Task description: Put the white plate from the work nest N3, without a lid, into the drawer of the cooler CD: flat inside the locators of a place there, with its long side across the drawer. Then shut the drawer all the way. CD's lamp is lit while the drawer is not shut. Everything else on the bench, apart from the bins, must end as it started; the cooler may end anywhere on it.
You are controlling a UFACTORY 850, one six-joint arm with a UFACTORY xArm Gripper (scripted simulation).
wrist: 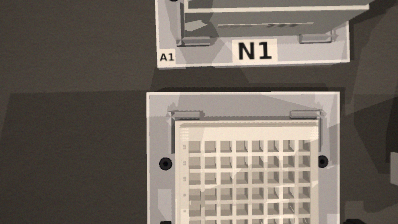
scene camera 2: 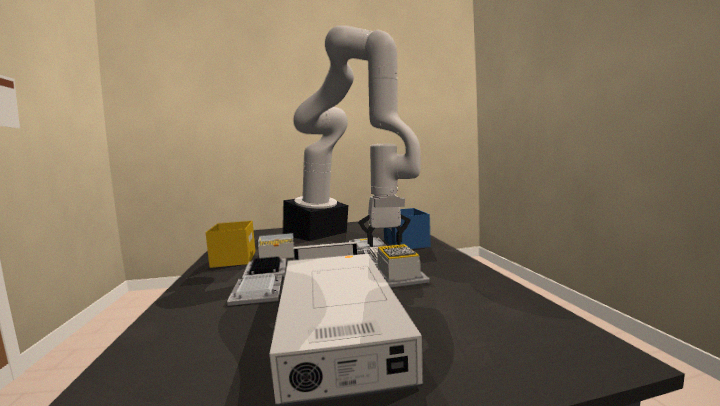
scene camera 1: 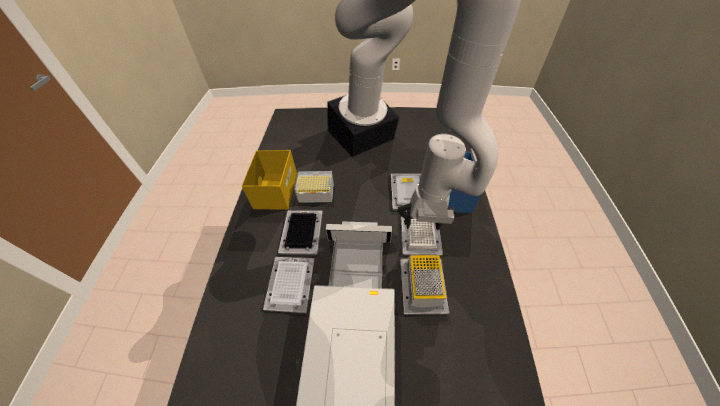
In view: a cooler CD point(scene camera 2: 339, 327), a black plate point(scene camera 1: 297, 238), a blue bin point(scene camera 2: 417, 235) and a yellow bin point(scene camera 1: 267, 166).
The cooler CD shows as well in scene camera 1 point(scene camera 1: 350, 346). The yellow bin is seen too in scene camera 2 point(scene camera 2: 232, 243). The wrist view misses the black plate: it is out of frame. The wrist view does not show the blue bin: it is out of frame.
